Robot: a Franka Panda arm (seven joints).
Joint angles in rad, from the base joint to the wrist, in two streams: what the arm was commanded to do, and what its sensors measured. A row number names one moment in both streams.
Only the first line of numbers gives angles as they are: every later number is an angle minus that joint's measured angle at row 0.
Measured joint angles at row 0: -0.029, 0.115, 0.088, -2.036, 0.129, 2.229, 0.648
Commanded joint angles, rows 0 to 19: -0.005, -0.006, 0.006, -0.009, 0.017, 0.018, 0.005; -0.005, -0.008, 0.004, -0.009, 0.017, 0.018, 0.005; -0.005, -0.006, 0.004, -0.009, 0.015, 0.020, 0.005; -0.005, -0.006, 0.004, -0.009, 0.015, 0.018, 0.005; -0.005, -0.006, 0.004, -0.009, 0.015, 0.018, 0.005; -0.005, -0.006, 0.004, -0.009, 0.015, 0.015, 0.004; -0.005, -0.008, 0.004, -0.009, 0.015, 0.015, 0.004; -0.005, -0.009, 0.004, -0.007, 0.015, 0.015, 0.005; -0.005, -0.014, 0.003, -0.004, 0.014, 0.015, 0.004; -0.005, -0.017, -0.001, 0.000, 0.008, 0.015, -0.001; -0.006, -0.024, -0.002, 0.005, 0.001, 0.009, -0.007; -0.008, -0.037, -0.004, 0.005, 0.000, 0.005, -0.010; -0.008, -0.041, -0.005, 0.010, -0.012, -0.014, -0.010; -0.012, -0.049, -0.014, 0.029, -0.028, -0.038, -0.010; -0.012, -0.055, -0.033, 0.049, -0.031, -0.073, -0.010; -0.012, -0.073, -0.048, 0.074, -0.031, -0.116, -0.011; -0.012, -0.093, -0.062, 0.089, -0.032, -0.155, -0.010; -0.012, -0.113, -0.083, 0.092, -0.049, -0.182, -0.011; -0.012, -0.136, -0.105, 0.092, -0.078, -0.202, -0.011; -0.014, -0.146, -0.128, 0.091, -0.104, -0.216, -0.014
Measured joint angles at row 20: -0.008, -0.085, -0.078, 0.087, -0.041, -0.147, -0.002
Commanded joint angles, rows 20 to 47: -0.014, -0.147, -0.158, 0.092, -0.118, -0.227, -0.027; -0.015, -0.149, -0.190, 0.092, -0.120, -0.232, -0.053; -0.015, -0.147, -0.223, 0.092, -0.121, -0.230, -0.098; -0.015, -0.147, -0.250, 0.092, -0.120, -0.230, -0.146; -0.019, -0.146, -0.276, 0.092, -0.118, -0.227, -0.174; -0.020, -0.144, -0.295, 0.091, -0.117, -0.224, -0.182; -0.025, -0.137, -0.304, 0.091, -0.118, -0.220, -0.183; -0.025, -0.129, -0.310, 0.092, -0.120, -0.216, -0.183; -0.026, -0.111, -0.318, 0.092, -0.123, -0.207, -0.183; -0.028, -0.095, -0.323, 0.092, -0.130, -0.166, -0.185; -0.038, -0.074, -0.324, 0.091, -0.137, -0.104, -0.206; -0.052, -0.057, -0.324, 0.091, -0.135, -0.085, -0.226; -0.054, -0.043, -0.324, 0.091, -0.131, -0.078, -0.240; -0.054, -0.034, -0.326, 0.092, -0.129, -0.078, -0.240; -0.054, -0.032, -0.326, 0.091, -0.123, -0.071, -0.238; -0.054, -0.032, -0.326, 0.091, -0.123, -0.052, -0.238; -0.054, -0.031, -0.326, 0.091, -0.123, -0.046, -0.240; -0.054, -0.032, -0.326, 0.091, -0.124, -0.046, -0.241; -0.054, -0.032, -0.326, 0.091, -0.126, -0.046, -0.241; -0.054, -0.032, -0.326, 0.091, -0.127, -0.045, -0.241; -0.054, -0.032, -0.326, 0.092, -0.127, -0.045, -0.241; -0.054, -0.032, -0.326, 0.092, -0.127, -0.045, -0.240; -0.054, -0.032, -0.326, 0.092, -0.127, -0.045, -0.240; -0.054, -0.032, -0.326, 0.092, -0.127, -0.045, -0.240; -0.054, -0.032, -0.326, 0.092, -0.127, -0.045, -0.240; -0.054, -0.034, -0.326, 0.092, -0.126, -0.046, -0.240; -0.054, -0.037, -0.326, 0.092, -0.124, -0.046, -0.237; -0.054, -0.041, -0.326, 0.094, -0.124, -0.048, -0.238
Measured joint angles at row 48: -0.049, -0.023, -0.330, 0.096, -0.122, -0.056, -0.224
